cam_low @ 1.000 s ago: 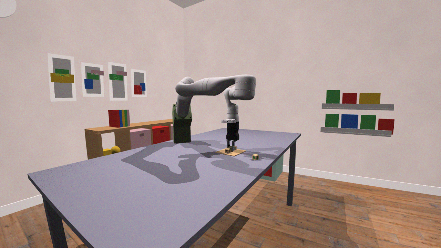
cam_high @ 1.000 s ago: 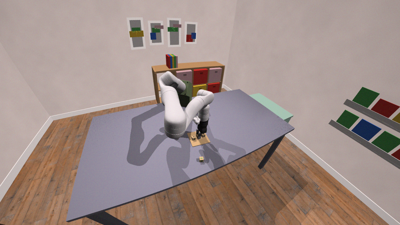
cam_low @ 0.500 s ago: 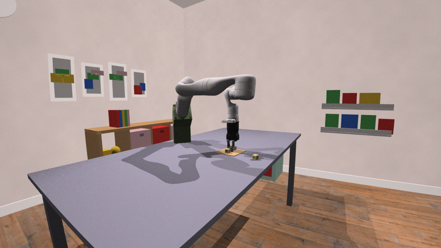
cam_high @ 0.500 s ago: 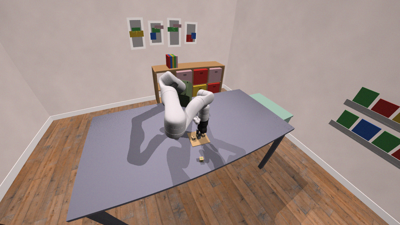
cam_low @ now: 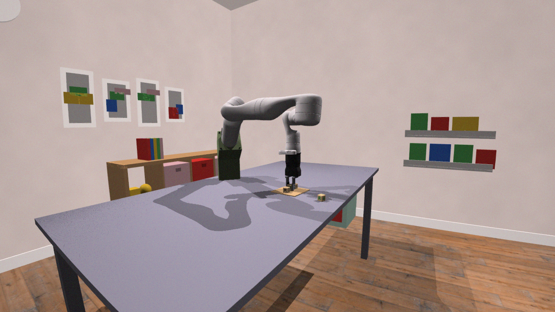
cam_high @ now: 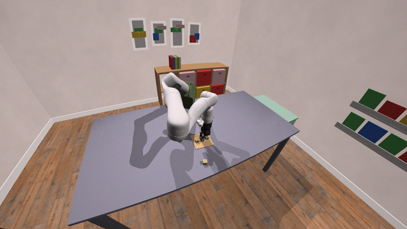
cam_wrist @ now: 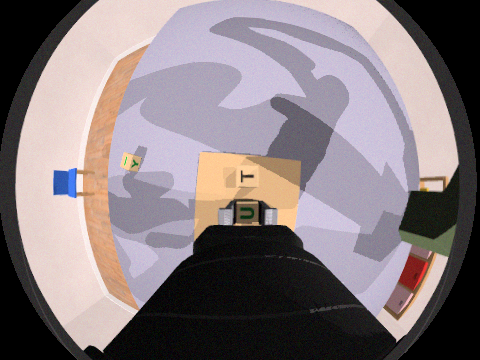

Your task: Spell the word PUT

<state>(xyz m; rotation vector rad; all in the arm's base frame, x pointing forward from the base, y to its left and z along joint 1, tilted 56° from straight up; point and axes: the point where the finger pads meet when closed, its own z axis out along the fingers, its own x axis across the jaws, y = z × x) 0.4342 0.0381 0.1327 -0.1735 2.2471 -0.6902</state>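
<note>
The tan mat is 2 cm below my hand. Also, from my hand: T block 4 cm to the right, 1 cm below.
</note>
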